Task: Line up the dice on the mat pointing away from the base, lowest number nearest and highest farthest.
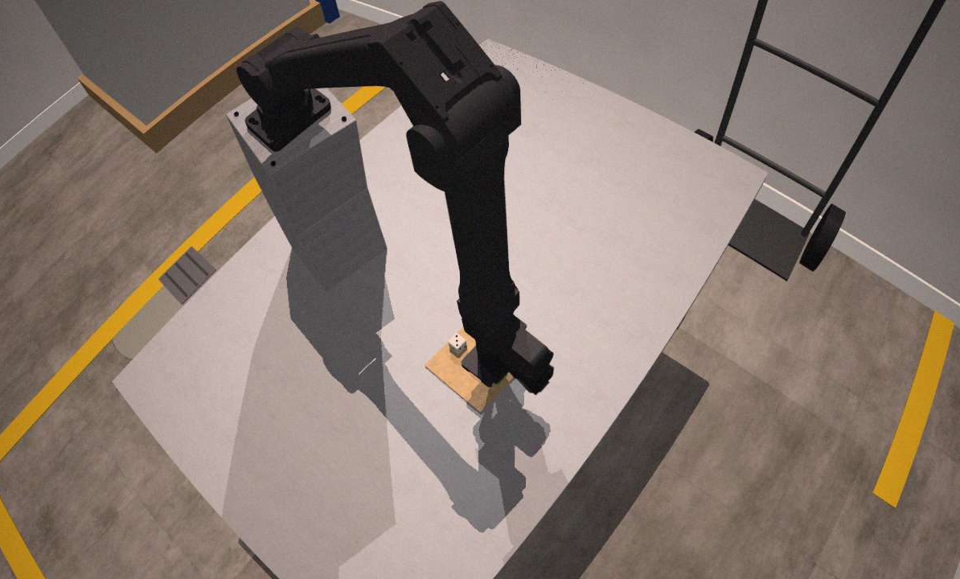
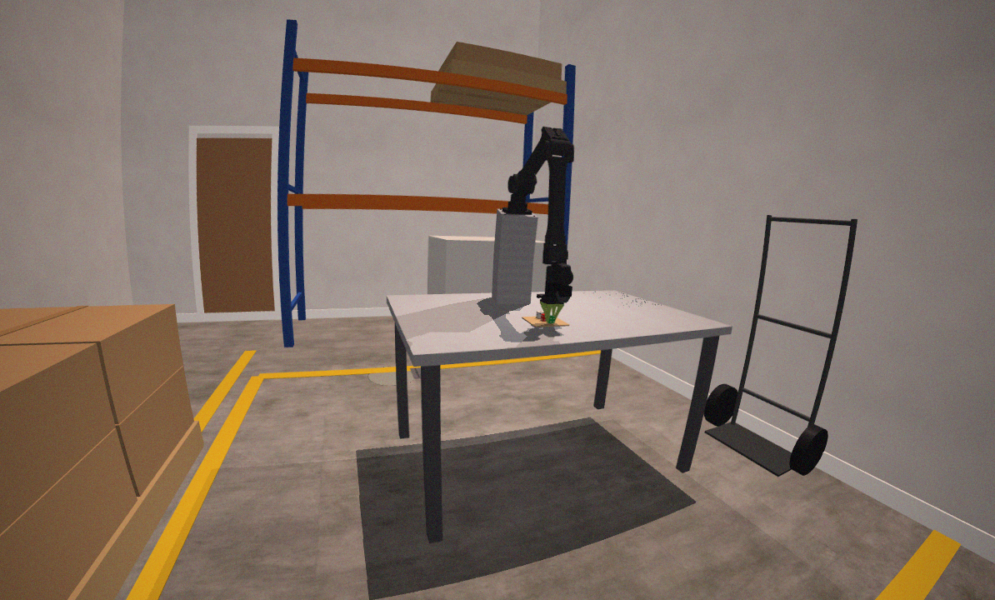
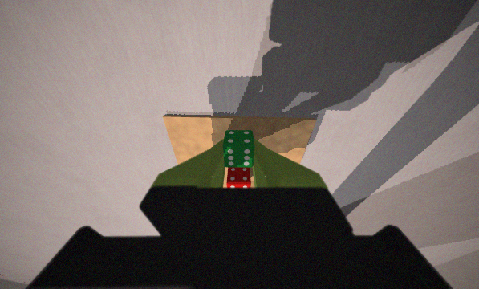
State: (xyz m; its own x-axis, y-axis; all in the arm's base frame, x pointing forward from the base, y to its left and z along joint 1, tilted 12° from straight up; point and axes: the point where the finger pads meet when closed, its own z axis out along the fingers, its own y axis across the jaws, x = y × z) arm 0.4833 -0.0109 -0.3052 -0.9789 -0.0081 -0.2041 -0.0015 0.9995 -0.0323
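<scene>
Right now my hand is right at the green die. Also, from my hand: red die (50 mm behind); then tan mat (50 mm behind, 20 mm below); then white die (100 mm behind).
</scene>
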